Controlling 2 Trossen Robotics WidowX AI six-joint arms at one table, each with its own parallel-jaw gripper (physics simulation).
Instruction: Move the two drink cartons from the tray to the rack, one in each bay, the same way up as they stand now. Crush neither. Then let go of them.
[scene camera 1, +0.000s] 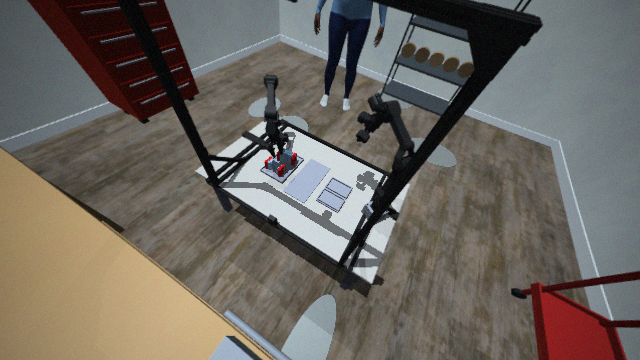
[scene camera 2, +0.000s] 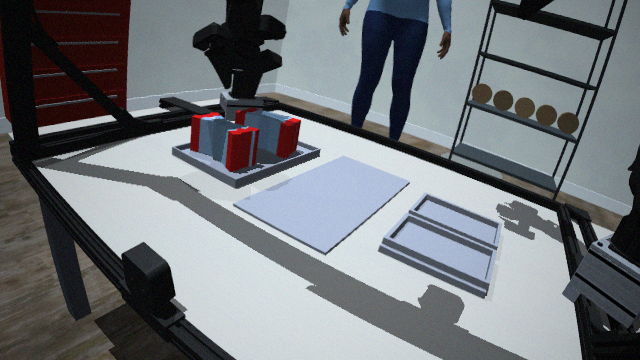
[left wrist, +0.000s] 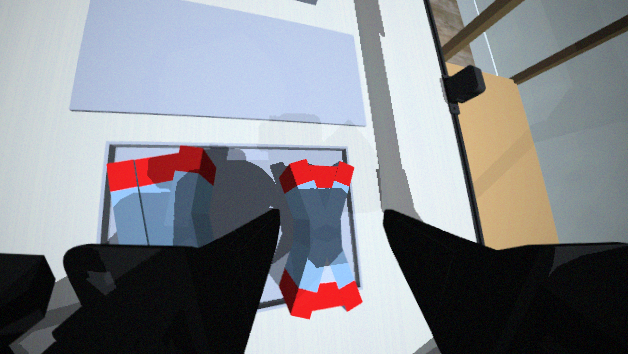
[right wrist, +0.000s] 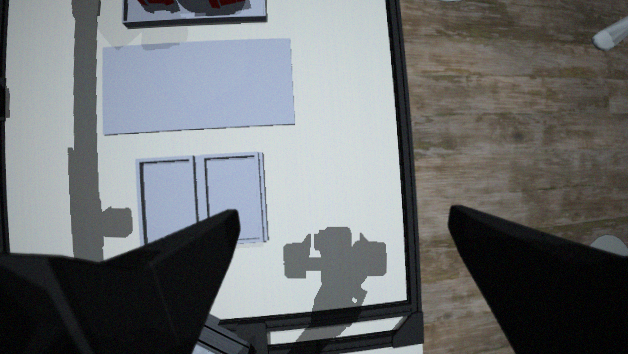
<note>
My left gripper (scene camera 2: 240, 92) is open, with nothing in its grasp. My right gripper (right wrist: 343, 218) is open and holds nothing. Also in view: a grey mat (left wrist: 253, 67) and a grey tray (scene camera 2: 267, 163).
My left gripper shows as well in the left wrist view (left wrist: 331, 216). The grey mat also shows in the right wrist view (right wrist: 176, 86).
</note>
